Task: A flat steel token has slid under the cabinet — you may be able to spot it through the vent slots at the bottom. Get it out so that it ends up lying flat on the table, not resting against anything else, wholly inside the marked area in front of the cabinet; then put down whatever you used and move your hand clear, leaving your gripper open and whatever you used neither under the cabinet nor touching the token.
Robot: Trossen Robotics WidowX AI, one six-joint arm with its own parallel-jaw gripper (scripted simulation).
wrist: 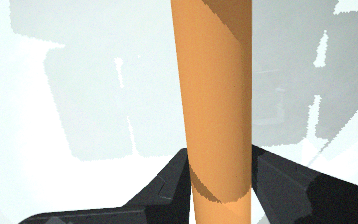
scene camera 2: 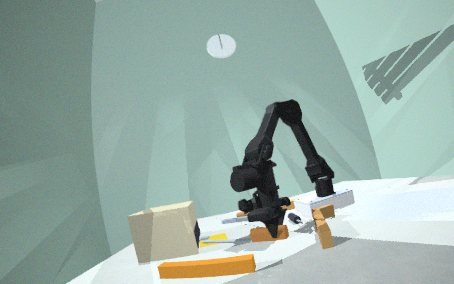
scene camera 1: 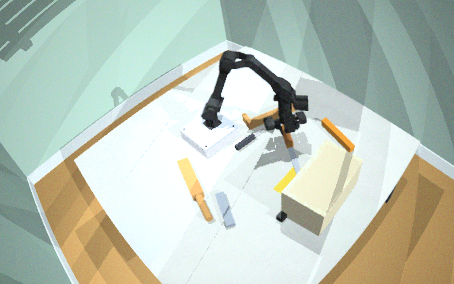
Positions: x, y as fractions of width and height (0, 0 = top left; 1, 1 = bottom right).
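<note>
Orange paddle (scene camera 1: 0.42, 0.62) visible; out of frame in the wrist view. My gripper (scene camera 2: 0.61, 0.83) visible, also in the wrist view (wrist: 0.60, 0.68).
</note>
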